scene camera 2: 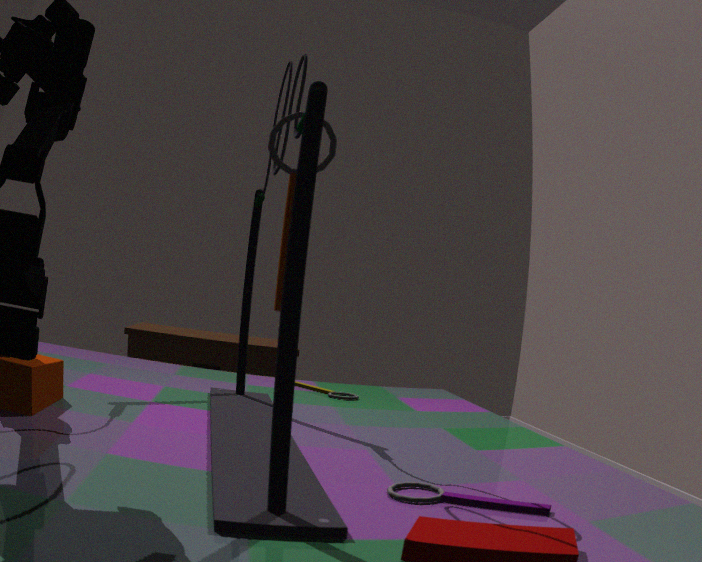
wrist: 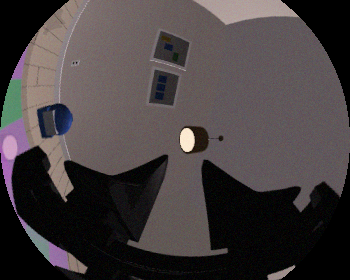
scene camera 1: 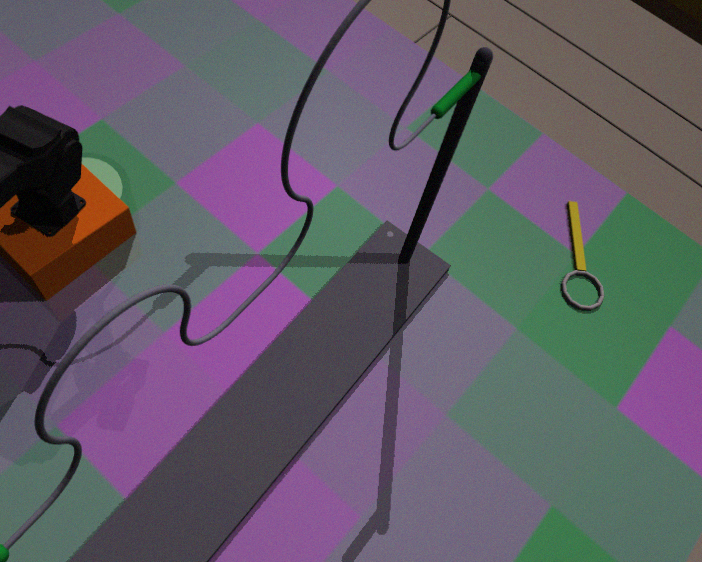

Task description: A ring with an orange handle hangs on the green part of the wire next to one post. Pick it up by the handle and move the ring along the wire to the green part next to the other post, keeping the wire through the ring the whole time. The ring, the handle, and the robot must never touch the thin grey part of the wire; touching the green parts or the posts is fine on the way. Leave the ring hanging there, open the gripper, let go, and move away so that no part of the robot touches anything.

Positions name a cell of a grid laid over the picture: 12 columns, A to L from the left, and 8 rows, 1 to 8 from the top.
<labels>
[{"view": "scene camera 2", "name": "purple-handled ring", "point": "I8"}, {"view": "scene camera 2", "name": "orange-handled ring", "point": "E2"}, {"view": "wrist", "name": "gripper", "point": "G5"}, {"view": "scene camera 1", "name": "yellow-handled ring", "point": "J3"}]
</labels>
